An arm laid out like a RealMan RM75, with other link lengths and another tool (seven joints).
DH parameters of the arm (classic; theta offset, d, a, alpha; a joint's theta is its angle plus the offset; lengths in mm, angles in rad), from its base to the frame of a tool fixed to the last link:
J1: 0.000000 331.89 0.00 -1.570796
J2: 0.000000 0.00 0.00 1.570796
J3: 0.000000 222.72 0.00 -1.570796
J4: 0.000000 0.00 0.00 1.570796
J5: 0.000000 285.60 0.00 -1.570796
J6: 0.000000 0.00 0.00 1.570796
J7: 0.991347 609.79 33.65 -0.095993
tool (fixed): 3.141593 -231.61 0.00 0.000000
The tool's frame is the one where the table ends.
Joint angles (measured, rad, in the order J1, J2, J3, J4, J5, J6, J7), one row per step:
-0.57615, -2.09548, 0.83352, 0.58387, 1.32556, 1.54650, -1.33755
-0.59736, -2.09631, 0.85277, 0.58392, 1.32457, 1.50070, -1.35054
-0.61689, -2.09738, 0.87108, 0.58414, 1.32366, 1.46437, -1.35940
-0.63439, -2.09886, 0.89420, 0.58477, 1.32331, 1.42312, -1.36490
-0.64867, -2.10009, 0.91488, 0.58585, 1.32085, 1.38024, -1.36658
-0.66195, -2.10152, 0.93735, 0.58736, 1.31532, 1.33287, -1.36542
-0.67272, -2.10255, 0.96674, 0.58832, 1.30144, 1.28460, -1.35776
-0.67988, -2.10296, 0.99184, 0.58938, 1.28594, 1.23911, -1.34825
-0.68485, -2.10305, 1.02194, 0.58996, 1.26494, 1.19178, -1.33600
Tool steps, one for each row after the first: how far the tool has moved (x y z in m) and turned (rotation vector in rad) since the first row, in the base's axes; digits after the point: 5 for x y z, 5 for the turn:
0.00465, 0.01133, -0.00871, -0.00852, 0.01584, 0.01582
0.01031, 0.01934, -0.01674, -0.01551, 0.03045, 0.02328
0.01465, 0.02743, -0.02698, -0.02094, 0.05122, 0.03262
0.01689, 0.03649, -0.03535, -0.01905, 0.07173, 0.04582
0.01832, 0.04657, -0.04331, -0.01245, 0.09332, 0.06154
0.01968, 0.05590, -0.05118, -0.00178, 0.11502, 0.07517
0.01904, 0.06539, -0.05649, 0.01281, 0.13363, 0.09150
0.01756, 0.07465, -0.06205, 0.02832, 0.15245, 0.10890

